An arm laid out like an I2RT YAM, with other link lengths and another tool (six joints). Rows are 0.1 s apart.
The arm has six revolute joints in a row. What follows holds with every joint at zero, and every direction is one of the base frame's. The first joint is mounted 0.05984 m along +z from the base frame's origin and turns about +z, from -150 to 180 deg. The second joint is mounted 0.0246 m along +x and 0.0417 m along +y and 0.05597 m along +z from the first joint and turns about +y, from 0 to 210 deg. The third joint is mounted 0.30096 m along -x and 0.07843 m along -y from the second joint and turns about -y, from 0 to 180 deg. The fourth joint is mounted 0.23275 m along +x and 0.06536 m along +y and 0.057 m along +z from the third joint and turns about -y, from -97 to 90 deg. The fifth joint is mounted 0.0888 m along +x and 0.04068 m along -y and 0.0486 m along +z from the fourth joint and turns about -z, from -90 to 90 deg. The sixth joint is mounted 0.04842 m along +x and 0.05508 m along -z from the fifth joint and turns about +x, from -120 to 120 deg. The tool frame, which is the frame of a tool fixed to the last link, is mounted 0.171 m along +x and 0.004 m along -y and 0.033 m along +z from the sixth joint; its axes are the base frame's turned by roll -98.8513, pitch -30.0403 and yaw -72.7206 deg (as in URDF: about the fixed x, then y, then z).
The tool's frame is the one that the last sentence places.
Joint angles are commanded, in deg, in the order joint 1, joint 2, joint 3, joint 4, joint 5, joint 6. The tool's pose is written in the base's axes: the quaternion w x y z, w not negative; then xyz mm. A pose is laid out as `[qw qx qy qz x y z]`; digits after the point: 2 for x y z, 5 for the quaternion.
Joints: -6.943 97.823 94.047 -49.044 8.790 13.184
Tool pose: [0.18904 -0.74786 0.60007 -0.21189 494.35 -117.49 228.34]
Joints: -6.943 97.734 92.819 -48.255 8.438 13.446
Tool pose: [0.19078 -0.74757 0.60132 -0.20774 493.53 -116.20 222.23]
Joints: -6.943 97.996 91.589 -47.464 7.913 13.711
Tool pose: [0.19214 -0.74806 0.60281 -0.20029 493.36 -114.33 213.08]
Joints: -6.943 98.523 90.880 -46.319 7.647 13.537
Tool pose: [0.19295 -0.74957 0.60126 -0.19848 496.60 -113.62 207.09]
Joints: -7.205 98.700 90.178 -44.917 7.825 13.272
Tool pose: [0.19269 -0.74857 0.60090 -0.20353 499.35 -116.84 205.24]
